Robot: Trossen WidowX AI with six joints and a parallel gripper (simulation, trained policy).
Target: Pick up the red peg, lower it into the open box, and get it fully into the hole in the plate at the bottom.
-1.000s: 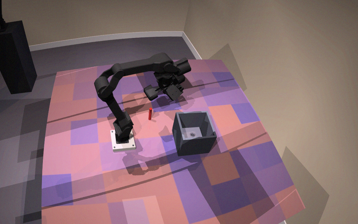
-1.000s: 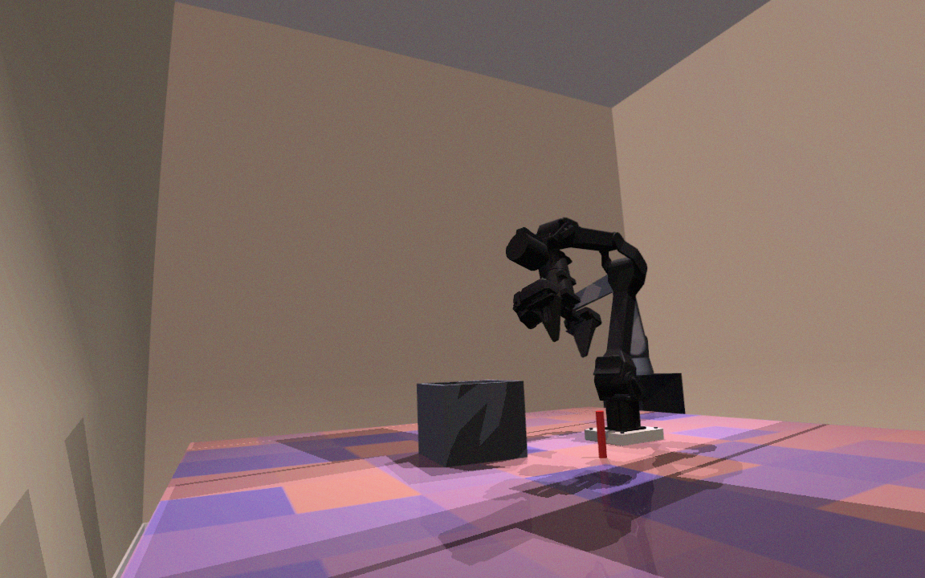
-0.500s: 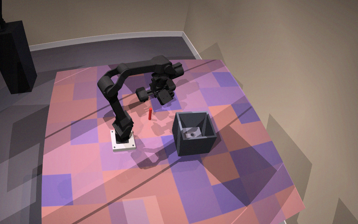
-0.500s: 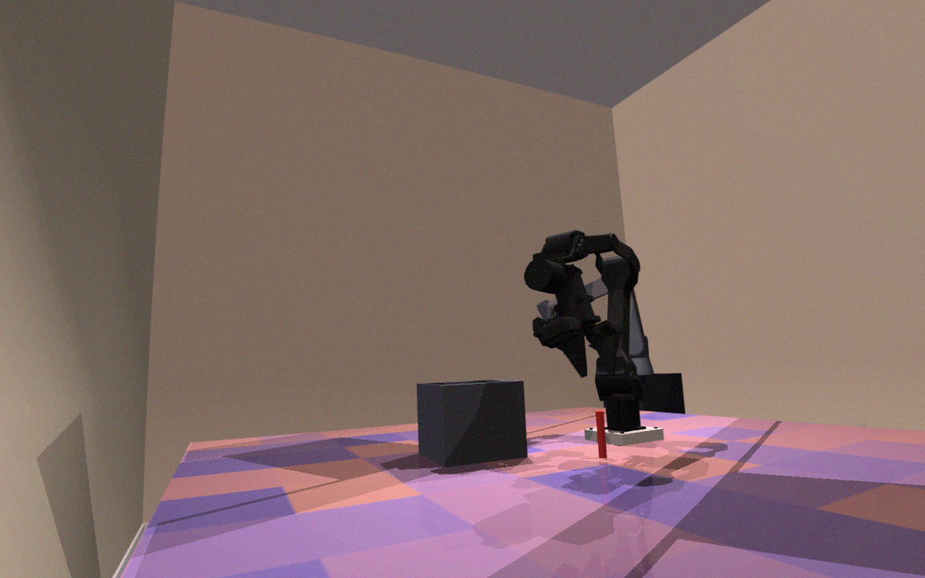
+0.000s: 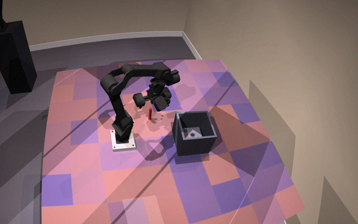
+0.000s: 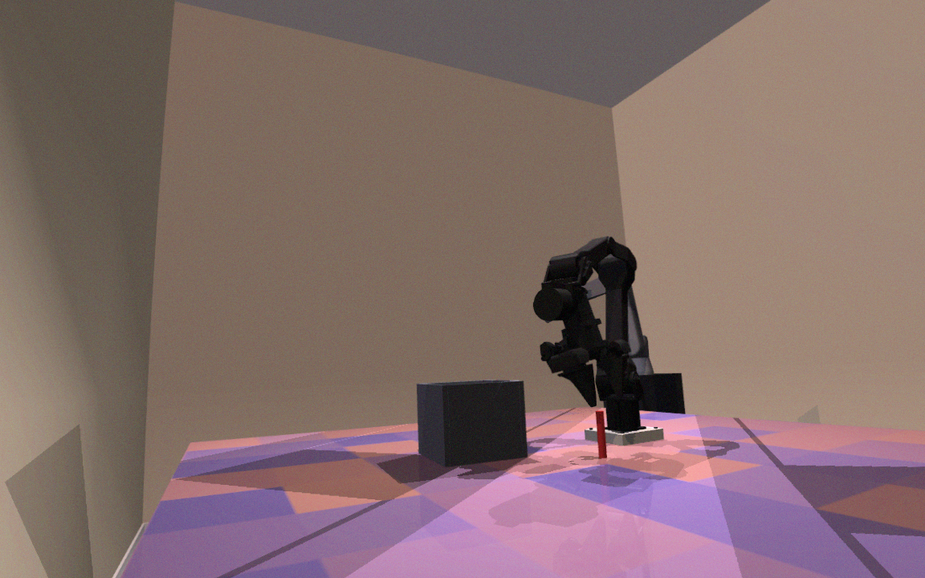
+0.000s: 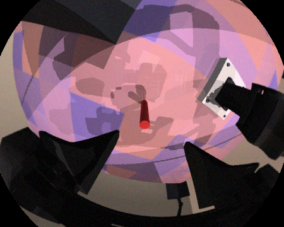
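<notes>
Now: gripper tip 60 mm above the red peg, 10 mm to the left of it and 10 mm short of it. Also, from my gripper tip: plate 190 mm ahead, 180 mm to the right, 50 mm below.
</notes>
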